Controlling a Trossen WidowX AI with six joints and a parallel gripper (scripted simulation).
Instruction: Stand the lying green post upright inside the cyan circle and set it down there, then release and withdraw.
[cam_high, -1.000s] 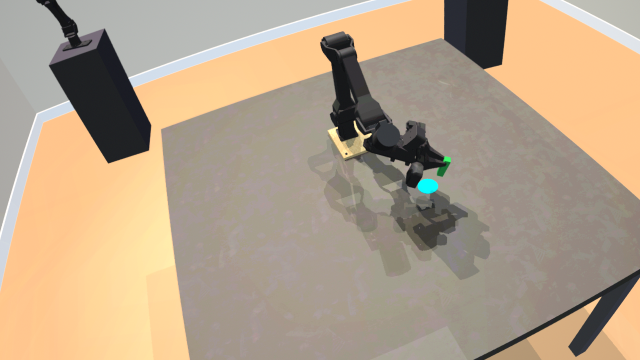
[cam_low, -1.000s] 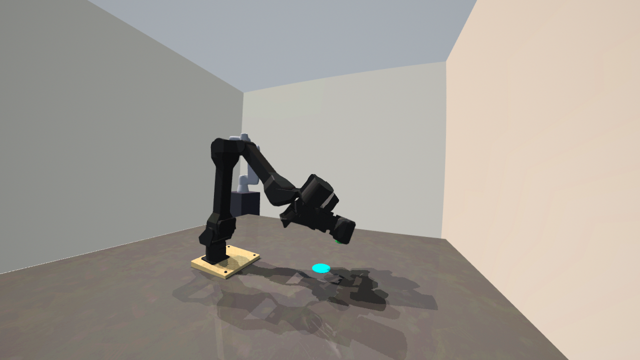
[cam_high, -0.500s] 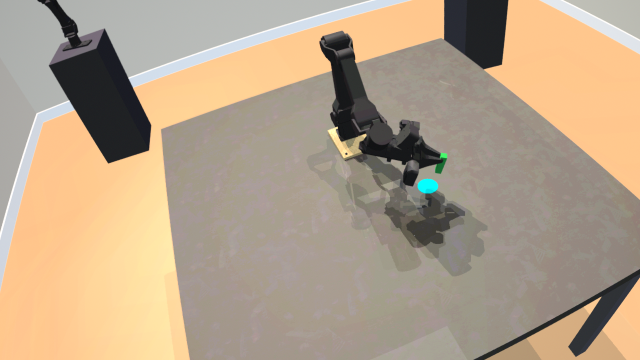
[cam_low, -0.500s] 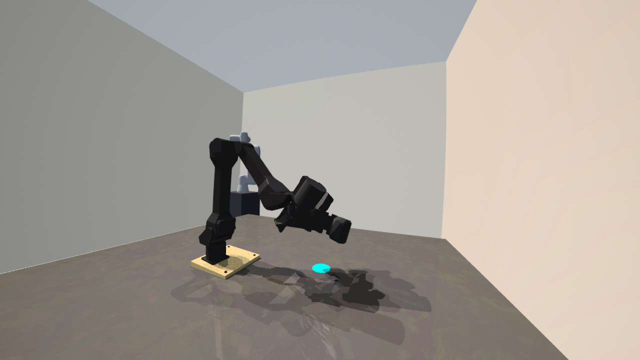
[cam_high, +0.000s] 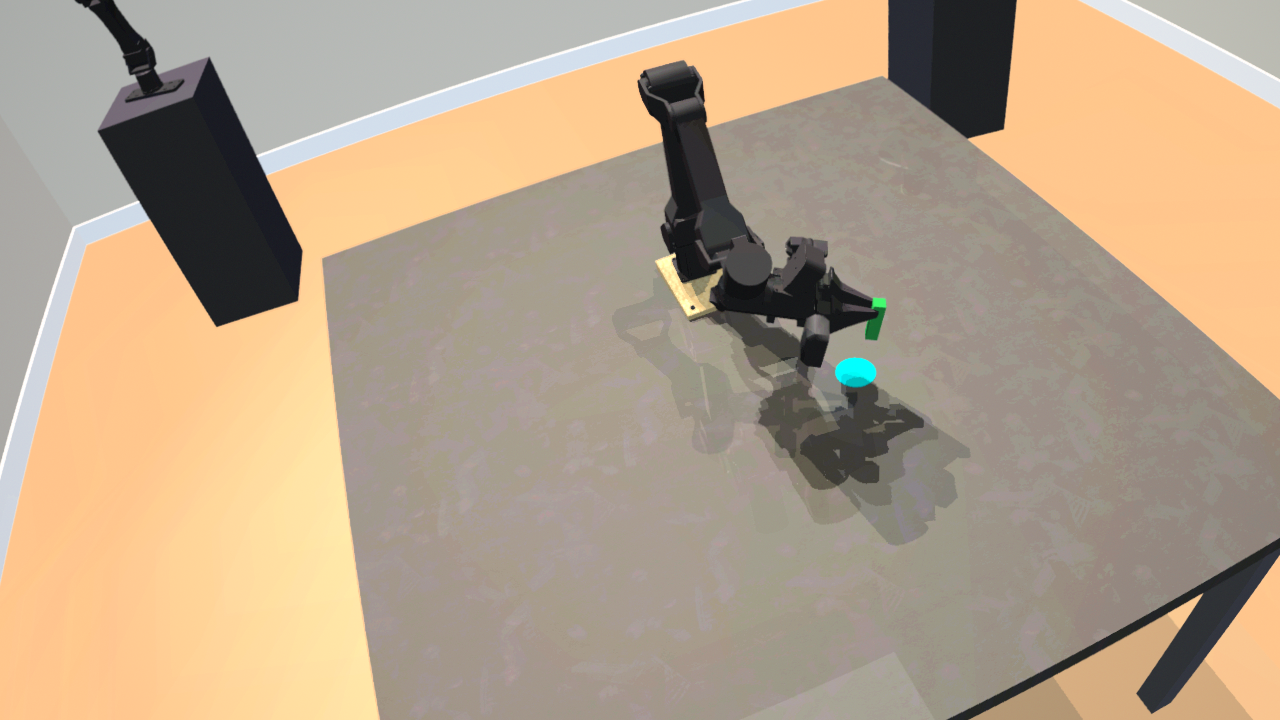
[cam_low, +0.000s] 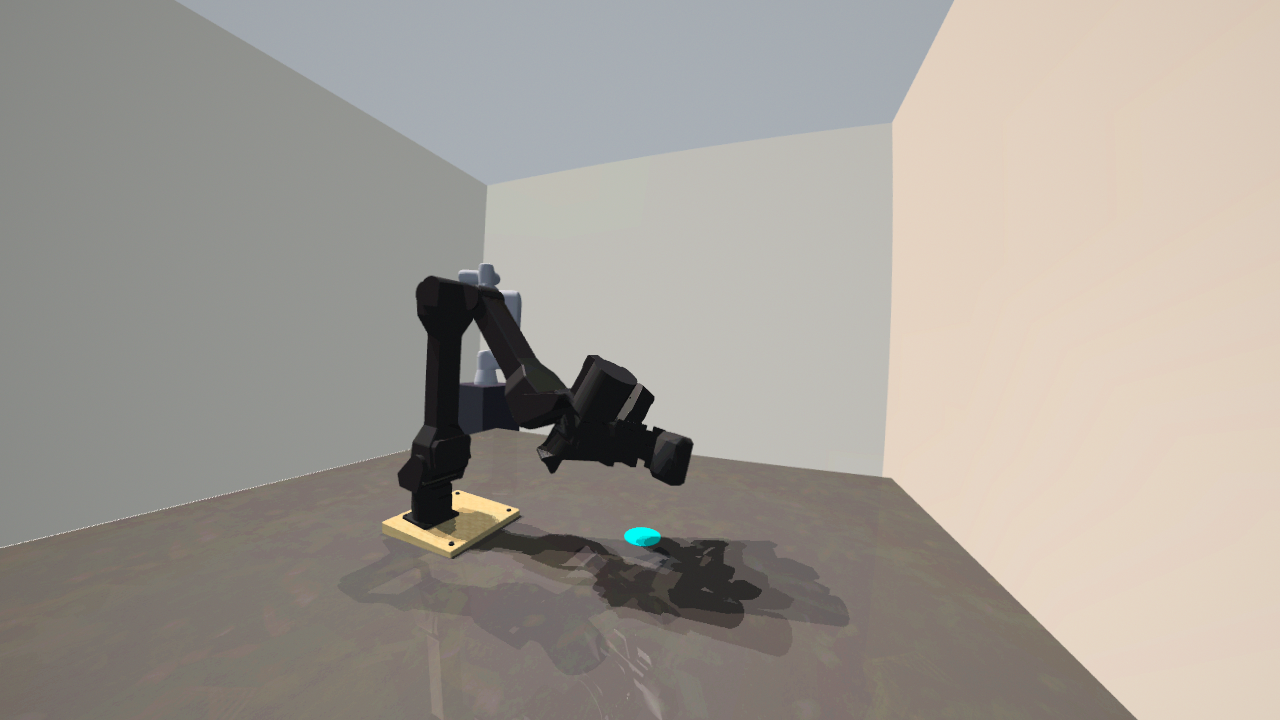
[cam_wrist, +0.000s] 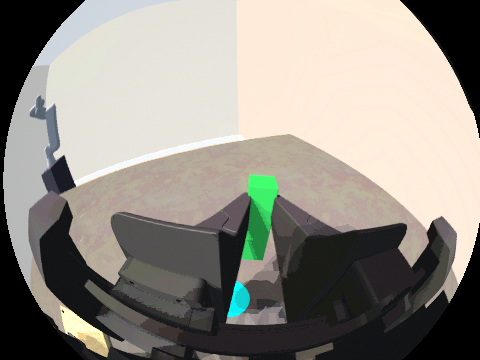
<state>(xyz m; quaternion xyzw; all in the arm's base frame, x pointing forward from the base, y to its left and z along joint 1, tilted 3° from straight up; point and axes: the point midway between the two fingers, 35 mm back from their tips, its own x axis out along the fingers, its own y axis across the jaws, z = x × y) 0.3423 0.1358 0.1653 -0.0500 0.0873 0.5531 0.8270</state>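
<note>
The cyan circle lies 4 cm behind my gripper tip, 1 cm to the right of it and 16 cm below it. Also, from my gripper tip: green post (2 cm below).
</note>
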